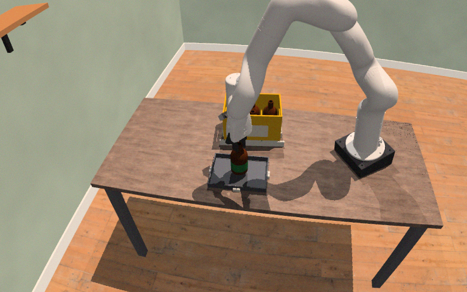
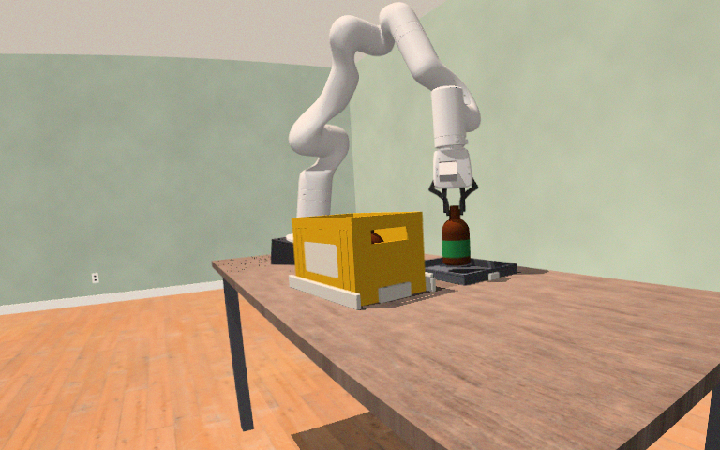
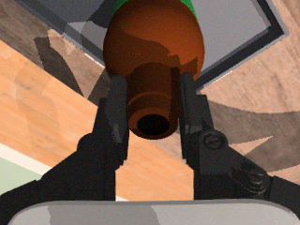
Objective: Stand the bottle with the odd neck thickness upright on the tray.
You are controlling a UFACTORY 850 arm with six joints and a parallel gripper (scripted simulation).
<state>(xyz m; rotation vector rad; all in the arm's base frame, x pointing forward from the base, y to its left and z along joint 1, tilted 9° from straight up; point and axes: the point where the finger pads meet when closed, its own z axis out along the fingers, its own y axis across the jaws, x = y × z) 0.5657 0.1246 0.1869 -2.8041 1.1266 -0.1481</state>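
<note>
The dark tray lies 16 cm below my hand. From my hand the other things lie so: yellow crate (29 cm to the right, 9 cm below, 4 cm behind).
</note>
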